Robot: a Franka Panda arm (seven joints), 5 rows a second.
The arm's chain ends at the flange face. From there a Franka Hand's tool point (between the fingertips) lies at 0.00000 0.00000 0.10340 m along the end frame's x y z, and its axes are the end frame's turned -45 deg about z.
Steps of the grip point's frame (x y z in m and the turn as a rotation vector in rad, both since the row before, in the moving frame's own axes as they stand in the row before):
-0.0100, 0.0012, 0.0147, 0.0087, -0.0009, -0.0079
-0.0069, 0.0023, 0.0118, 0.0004, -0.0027, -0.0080
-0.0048, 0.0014, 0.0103, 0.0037, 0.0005, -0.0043
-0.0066, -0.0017, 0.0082, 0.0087, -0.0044, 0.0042
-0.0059, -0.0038, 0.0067, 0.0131, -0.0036, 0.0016
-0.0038, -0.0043, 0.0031, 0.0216, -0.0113, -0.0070
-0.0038, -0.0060, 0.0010, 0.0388, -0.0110, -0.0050
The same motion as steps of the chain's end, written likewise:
-0.0055, 0.0085, 0.0147, 0.0055, -0.0068, -0.0079
-0.0030, 0.0063, 0.0118, -0.0016, -0.0022, -0.0080
-0.0022, 0.0047, 0.0103, 0.0030, -0.0023, -0.0043
-0.0049, 0.0038, 0.0082, 0.0030, -0.0093, 0.0042
-0.0056, 0.0022, 0.0067, 0.0067, -0.0118, 0.0016
-0.0033, 0.0004, 0.0031, 0.0073, -0.0233, -0.0070
-0.0033, 0.0005, 0.0011, 0.0197, -0.0352, -0.0050

